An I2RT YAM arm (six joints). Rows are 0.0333 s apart.
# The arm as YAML. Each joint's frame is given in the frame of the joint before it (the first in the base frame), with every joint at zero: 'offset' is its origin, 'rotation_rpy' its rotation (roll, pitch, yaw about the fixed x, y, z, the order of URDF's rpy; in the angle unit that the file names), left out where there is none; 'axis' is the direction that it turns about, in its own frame. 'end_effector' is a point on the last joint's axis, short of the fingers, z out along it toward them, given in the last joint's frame.
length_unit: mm
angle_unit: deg
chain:
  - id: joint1
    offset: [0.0, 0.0, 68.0]
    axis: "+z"
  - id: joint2
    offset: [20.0, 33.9, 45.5]
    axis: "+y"
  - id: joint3
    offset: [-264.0, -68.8, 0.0]
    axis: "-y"
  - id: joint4
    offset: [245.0, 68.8, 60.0]
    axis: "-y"
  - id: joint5
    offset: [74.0, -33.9, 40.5]
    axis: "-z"
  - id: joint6
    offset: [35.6, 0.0, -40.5]
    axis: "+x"
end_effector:
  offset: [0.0, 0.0, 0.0]
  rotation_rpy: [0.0, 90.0, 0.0]
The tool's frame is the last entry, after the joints.
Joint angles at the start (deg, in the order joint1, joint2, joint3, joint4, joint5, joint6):
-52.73, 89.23, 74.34, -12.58, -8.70, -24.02
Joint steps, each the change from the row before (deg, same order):
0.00, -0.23, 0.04, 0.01, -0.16, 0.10
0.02, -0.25, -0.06, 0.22, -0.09, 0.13
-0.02, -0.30, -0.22, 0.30, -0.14, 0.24
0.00, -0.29, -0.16, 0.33, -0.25, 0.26
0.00, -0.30, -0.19, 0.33, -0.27, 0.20
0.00, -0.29, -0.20, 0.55, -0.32, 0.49
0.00, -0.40, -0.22, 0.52, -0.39, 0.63
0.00, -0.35, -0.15, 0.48, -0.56, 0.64
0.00, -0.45, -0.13, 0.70, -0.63, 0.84
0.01, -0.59, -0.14, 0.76, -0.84, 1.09
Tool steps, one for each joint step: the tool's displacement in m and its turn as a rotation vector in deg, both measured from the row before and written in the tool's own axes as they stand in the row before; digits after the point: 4 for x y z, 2 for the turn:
-0.0011, -0.0002, -0.0014, -0.03, -0.32, 0.06
-0.0011, 0.0000, -0.0014, 0.06, -0.41, 0.06
-0.0004, 0.0000, -0.0014, 0.04, -0.39, 0.19
-0.0009, 0.0000, -0.0014, -0.05, -0.52, 0.19
-0.0007, 0.0001, -0.0014, -0.08, -0.51, 0.13
-0.0010, 0.0000, -0.0013, -0.05, -0.71, 0.38
-0.0013, 0.0001, -0.0019, -0.10, -0.79, 0.51
-0.0015, 0.0001, -0.0018, -0.27, -0.83, 0.51
-0.0024, 0.0000, -0.0024, -0.23, -1.16, 0.64
-0.0032, 0.0001, -0.0032, -0.39, -1.40, 0.84

